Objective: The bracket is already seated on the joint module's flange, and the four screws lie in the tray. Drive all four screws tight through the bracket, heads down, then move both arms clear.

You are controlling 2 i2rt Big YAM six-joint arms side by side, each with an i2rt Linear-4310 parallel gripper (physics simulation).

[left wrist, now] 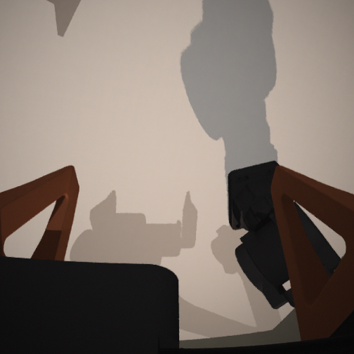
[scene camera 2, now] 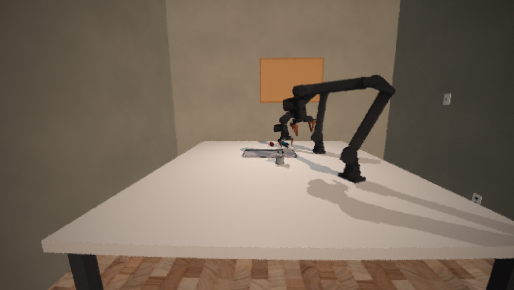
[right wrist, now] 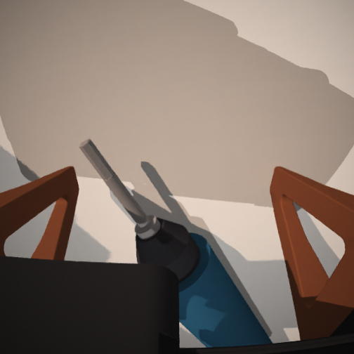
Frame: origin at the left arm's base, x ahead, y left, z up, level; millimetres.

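Seen in the pictures: left gripper, fingertip midpoint: (scene camera 2: 304, 134); right gripper, fingertip midpoint: (scene camera 2: 286, 147); left arm's base, link origin: (scene camera 2: 351, 178); right arm's base, link origin: (scene camera 2: 318, 152).
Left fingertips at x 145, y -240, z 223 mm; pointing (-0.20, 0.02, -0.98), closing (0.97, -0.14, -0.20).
Note:
Offsets run from my left fingertips to a thing's top centre. Level surfaces: height alone.
A driver with a blue handle, a black collar and a grey bit (right wrist: 115, 187) (scene camera 2: 284, 144) lies on the table. In the right wrist view it slants between the fingers of my open right gripper (right wrist: 175, 169) (scene camera 2: 286, 142), which is low over it and not shut on it. My left gripper (left wrist: 174, 176) (scene camera 2: 303, 127) is open and empty, high above the table. In scene camera 2 a shallow tray (scene camera 2: 245, 155) lies mid-table, with the small grey joint module {dy -177, dx +63, dz -159 mm} (scene camera 2: 279, 160) in front of it. The screws and bracket are too small to make out.
A small red object {dy -725, dx -169, dz -189 mm} (scene camera 2: 271, 144) lies beyond the tray, left of the driver. In the left wrist view, dark arm parts (left wrist: 262, 255) show beside and behind the right-hand finger. Arm shadows fall across the white table {dz -223 mm} (scene camera 2: 200, 210). An orange panel (scene camera 2: 291, 77) is on the back wall.

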